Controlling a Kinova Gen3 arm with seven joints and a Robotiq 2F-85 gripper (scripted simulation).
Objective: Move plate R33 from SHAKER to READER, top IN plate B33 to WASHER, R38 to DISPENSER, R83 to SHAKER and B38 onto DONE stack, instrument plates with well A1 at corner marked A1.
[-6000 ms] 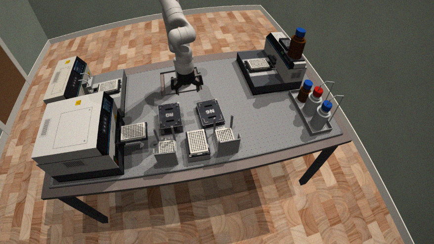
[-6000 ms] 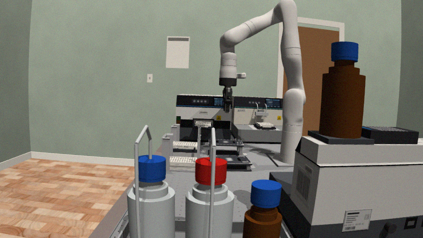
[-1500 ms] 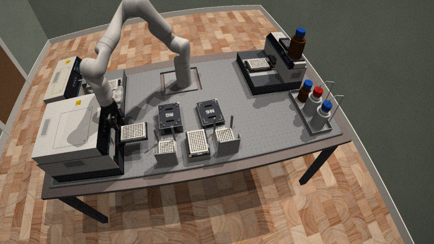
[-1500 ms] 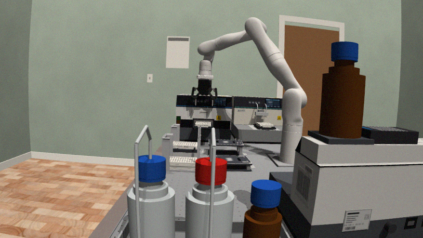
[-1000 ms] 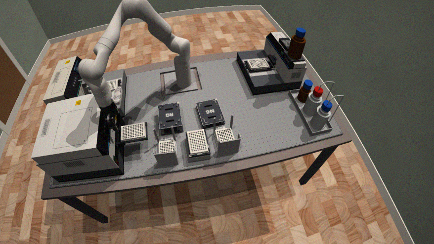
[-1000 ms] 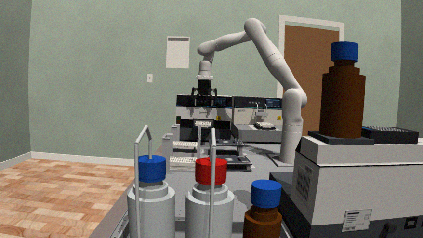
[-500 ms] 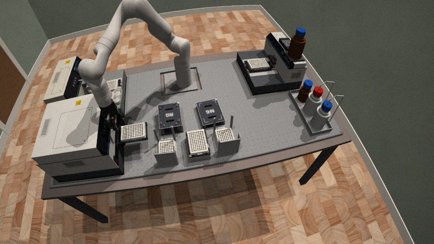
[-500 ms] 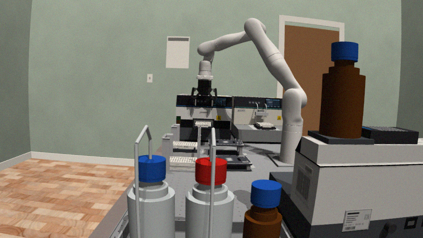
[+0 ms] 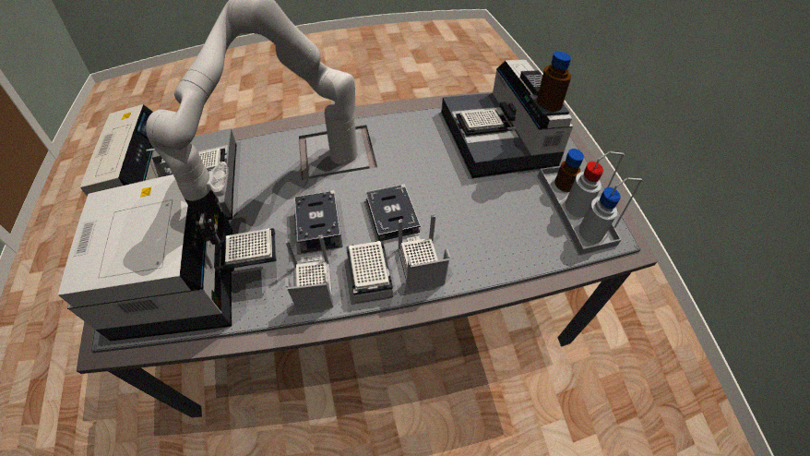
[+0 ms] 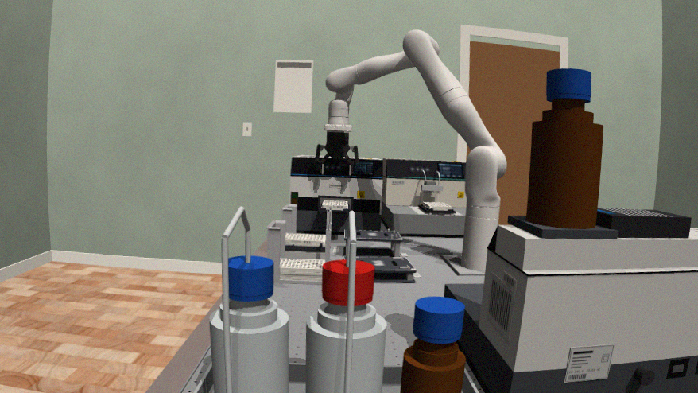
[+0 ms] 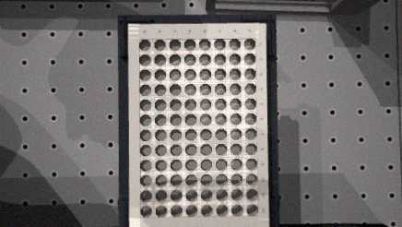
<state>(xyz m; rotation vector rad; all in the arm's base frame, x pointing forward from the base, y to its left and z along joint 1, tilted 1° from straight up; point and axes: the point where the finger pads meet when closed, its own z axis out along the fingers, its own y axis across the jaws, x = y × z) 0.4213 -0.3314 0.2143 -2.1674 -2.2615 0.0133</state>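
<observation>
Right now my hand is 5 cm to the right of the dark reader tray and 11 cm above it. From my hand the other things lie so: regrip nest RG (12 cm behind, 24 cm to the left, 16 cm below); reader housing (1 cm ahead, 24 cm to the right, 2 cm above); washer nest (38 cm behind, 14 cm to the right, 13 cm below).
</observation>
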